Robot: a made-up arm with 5 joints. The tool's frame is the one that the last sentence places. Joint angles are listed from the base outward.
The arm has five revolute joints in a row. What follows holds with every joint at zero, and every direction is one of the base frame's. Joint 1 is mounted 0.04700 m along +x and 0.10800 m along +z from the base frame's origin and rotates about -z. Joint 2 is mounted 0.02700 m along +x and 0.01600 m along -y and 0.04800 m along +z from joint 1 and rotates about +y. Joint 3 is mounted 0.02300 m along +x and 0.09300 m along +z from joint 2 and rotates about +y. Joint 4 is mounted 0.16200 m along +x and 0.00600 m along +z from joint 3 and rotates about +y. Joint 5 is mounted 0.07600 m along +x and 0.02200 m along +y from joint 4 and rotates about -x. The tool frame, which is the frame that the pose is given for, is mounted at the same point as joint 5; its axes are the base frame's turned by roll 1.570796, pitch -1.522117 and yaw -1.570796 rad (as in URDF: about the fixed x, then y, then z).
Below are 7 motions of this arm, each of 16 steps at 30 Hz.
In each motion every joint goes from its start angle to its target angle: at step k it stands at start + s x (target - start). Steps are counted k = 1, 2, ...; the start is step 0. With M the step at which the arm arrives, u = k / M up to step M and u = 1 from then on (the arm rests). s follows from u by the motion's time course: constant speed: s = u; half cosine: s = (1 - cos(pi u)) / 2; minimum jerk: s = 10 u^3 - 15 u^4 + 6 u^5.
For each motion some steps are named. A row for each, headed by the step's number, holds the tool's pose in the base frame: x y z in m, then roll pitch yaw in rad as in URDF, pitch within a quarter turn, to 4 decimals.
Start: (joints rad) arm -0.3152 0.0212 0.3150 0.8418 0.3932
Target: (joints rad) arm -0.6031 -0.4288 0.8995 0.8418 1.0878
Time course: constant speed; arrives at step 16
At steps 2, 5, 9, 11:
2: 0.2597 0.0843 0.1287 -0.1636 -0.3401 0.8107
5: 0.2447 0.0913 0.1255 -0.1924 -0.2951 0.9954
9: 0.2242 0.0984 0.1202 -0.2167 -0.2334 1.2379
11: 0.2139 0.1009 0.1172 -0.2231 -0.2028 1.3580

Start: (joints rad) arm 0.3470 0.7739 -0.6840 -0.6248 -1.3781
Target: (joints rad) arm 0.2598 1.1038 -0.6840 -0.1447 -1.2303
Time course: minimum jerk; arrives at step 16
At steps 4, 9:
4: 0.3698 -0.1071 0.2227 2.0269 -0.1433 -1.9787
9: 0.3835 -0.0954 0.1506 1.6078 -0.2349 -1.8727

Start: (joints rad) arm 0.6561 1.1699 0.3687 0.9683 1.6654
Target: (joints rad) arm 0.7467 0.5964 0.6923 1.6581 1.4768
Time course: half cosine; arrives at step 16
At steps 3, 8, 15, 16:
3: 0.1078 -0.0400 -0.0285 0.9730 -0.0248 0.9240
8: 0.1083 -0.0439 0.0076 1.1556 0.0443 0.8499
15: 0.1059 -0.0462 0.0506 1.3698 0.1381 0.7969
16: 0.1058 -0.0462 0.0514 1.3741 0.1400 0.7963

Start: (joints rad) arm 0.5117 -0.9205 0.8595 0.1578 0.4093
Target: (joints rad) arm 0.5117 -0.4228 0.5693 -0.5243 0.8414
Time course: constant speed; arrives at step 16
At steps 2, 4, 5, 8, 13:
2: 0.2324 -0.0973 0.2430 -1.4780 -1.1546 0.9742
4: 0.2370 -0.0998 0.2466 -1.6191 -1.1017 1.1022
5: 0.2392 -0.1011 0.2483 -1.6788 -1.0727 1.1540
8: 0.2457 -0.1047 0.2528 -1.8246 -0.9791 1.2712
13: 0.2554 -0.1102 0.2585 -1.9977 -0.8123 1.3780

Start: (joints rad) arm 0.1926 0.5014 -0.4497 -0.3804 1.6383
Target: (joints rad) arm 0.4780 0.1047 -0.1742 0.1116 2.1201
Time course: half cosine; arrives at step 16
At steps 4, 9, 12, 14, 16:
4: 0.3625 -0.0692 0.2512 -1.8462 0.0860 1.3121
9: 0.3398 -0.1048 0.2572 -1.6831 0.3049 1.1738
12: 0.3235 -0.1223 0.2593 -1.5842 0.4300 1.1290
14: 0.3159 -0.1289 0.2599 -1.5392 0.4821 1.1183
16: 0.3132 -0.1312 0.2601 -1.5228 0.5001 1.1158

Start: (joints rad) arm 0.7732 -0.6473 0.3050 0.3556 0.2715
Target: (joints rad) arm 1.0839 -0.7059 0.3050 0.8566 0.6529
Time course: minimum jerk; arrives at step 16
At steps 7, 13, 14, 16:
7: 0.1842 -0.1607 0.2927 -1.0966 -1.1604 0.2384
13: 0.1487 -0.1728 0.2782 -0.8728 -0.8573 -0.0631
14: 0.1466 -0.1731 0.2774 -0.8635 -0.8400 -0.0750
16: 0.1455 -0.1733 0.2770 -0.8590 -0.8315 -0.0806

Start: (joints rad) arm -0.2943 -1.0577 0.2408 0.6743 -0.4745
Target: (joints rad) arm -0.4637 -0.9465 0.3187 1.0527 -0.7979
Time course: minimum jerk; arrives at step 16
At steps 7, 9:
7: 0.1863 0.0587 0.3330 1.4463 -0.9197 -1.1122
9: 0.1887 0.0662 0.3197 1.2633 -0.8245 -0.9431

